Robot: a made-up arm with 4 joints. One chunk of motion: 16 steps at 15 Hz.
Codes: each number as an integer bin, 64 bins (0 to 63) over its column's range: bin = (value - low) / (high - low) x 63, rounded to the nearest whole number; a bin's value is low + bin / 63 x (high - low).
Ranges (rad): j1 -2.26..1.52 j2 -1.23..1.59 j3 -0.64..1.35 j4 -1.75..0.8
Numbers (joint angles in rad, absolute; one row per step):
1: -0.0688 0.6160 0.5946 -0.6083
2: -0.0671 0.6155 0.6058 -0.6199
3: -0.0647 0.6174 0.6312 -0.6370
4: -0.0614 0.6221 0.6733 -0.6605
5: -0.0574 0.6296 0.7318 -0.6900
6: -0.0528 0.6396 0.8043 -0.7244
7: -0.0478 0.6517 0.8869 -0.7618
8: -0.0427 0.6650 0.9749 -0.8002
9: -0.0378 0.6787 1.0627 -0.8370
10: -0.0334 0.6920 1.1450 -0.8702
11: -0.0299 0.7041 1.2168 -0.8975
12: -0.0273 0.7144 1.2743 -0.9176
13: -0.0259 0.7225 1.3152 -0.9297
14: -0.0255 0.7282 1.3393 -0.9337
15: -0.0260 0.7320 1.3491 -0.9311
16: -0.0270 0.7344 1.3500 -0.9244
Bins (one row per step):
1: 37 41 39 28
2: 37 41 39 28
3: 37 41 40 27
4: 37 41 42 27
5: 37 42 43 26
6: 37 42 46 25
7: 37 42 48 24
8: 37 42 51 23
9: 37 43 54 23
10: 37 43 57 22
11: 37 43 59 21
12: 37 43 61 21
13: 37 44 62 20
14: 37 44 63 20
15: 37 44 63 20
16: 37 44 63 20

